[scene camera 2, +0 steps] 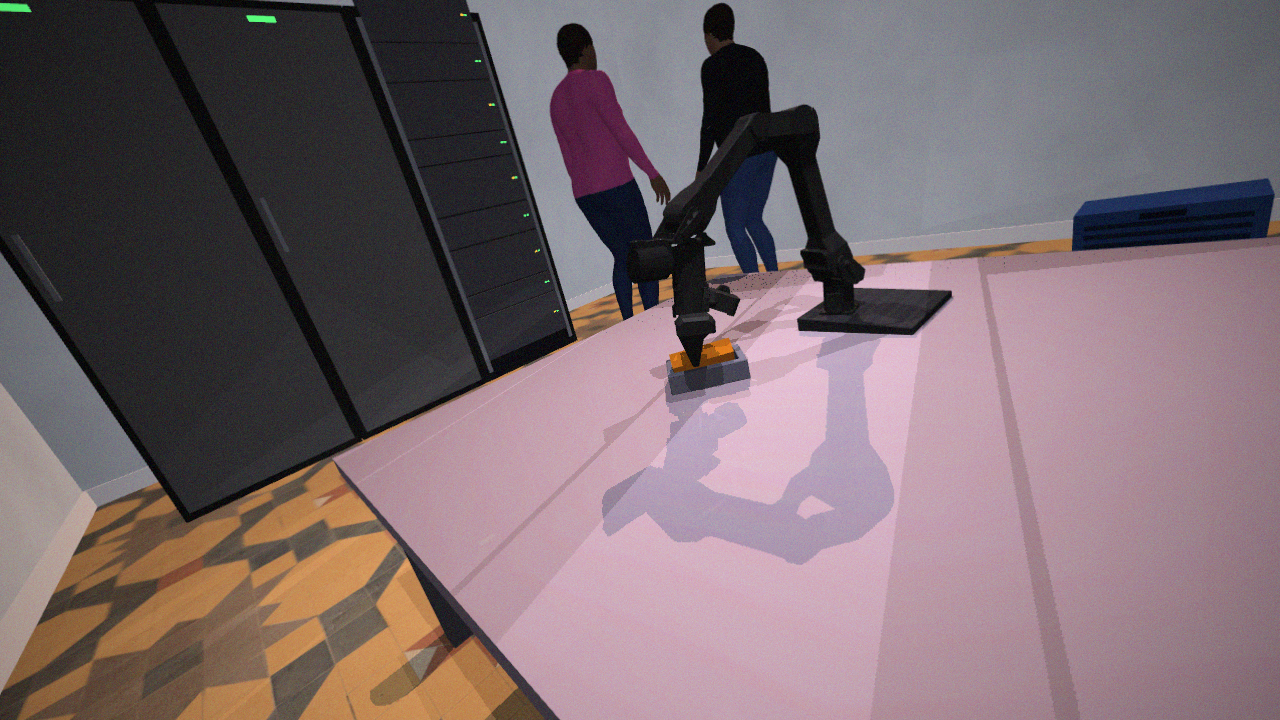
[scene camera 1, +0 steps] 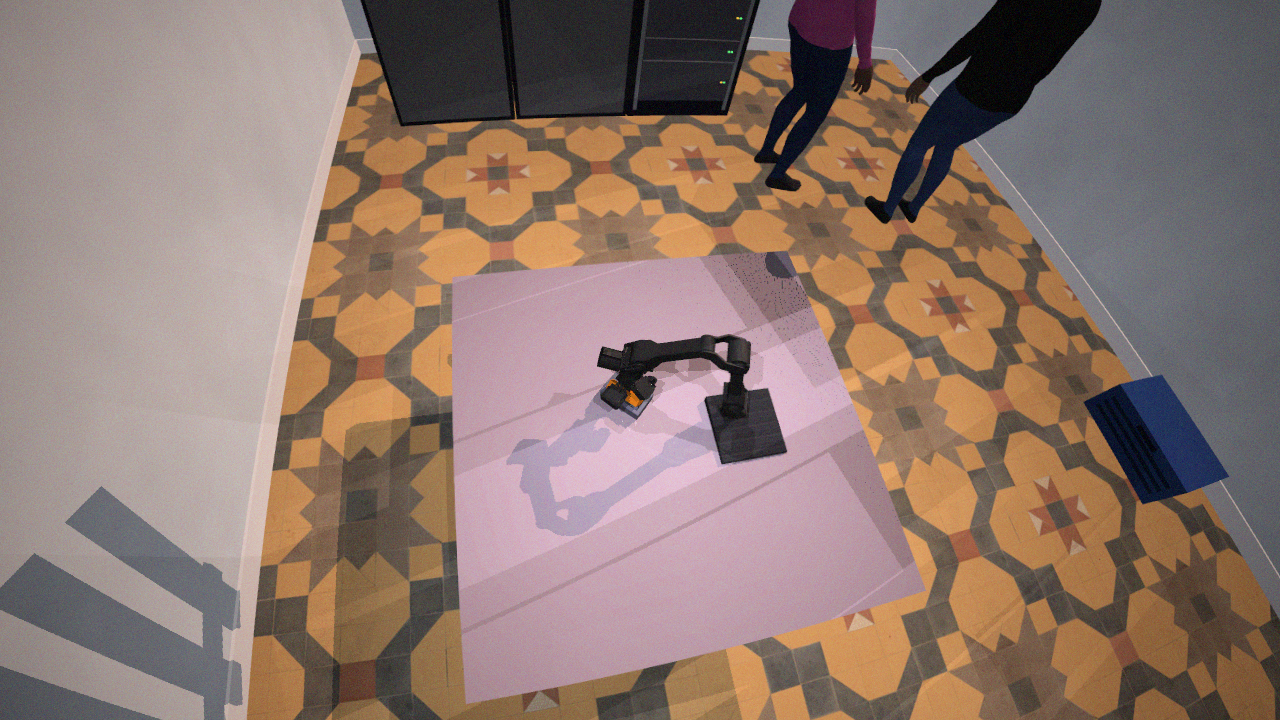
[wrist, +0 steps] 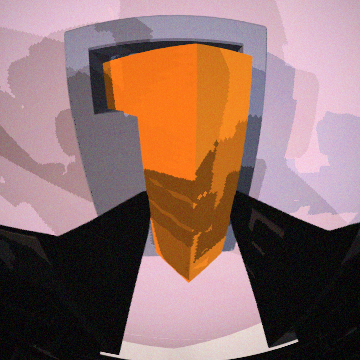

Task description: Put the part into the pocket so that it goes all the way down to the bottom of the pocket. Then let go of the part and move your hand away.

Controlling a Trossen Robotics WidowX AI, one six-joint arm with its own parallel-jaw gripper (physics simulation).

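Places are measured from the arm's base along level axes (x ahead, y left, z up), in millimetres.
Pixels of known places: gripper, fingertip midpoint: (scene camera 2: pixel 694 363) (scene camera 1: pixel 620 391) (wrist: pixel 189 198); arm's base, origin of the base link: (scene camera 2: pixel 839 309) (scene camera 1: pixel 730 410).
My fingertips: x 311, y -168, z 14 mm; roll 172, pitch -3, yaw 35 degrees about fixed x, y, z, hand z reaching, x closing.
Ahead of a thing's pixels: the offset from my fingertips to its top centre. Level surfaces: height alone.
The orange part {17 mm back, 7 mm left, 32 mm up} (scene camera 2: pixel 716 351) (wrist: pixel 170 110) is L-shaped in outline, with a pointed near end. It stands up above the rim of the grey block with the pocket {19 mm back, 9 mm left, 1 mm down} (scene camera 2: pixel 708 381) (wrist: pixel 105 150). In the wrist view dark gaps of the pocket show at the part's left and far sides, and its right side overlaps the block's right rim, so it is not lined up with the pocket. My gripper (scene camera 2: pixel 695 360) (wrist: pixel 189 198) is shut on the part near its pointed end, one black finger on each side. How deep the part's underside reaches is hidden.
The block rests on a pink table top {38 mm down} (scene camera 1: pixel 680 555) (scene camera 2: pixel 805 626). The arm's black base plate (scene camera 1: pixel 747 428) (scene camera 2: pixel 895 313) stands to the right of the block. Dark cabinets (scene camera 1: pixel 447 53) (scene camera 2: pixel 268 223), two people and a blue box (scene camera 1: pixel 1154 438) (scene camera 2: pixel 1172 214) are beyond the table.
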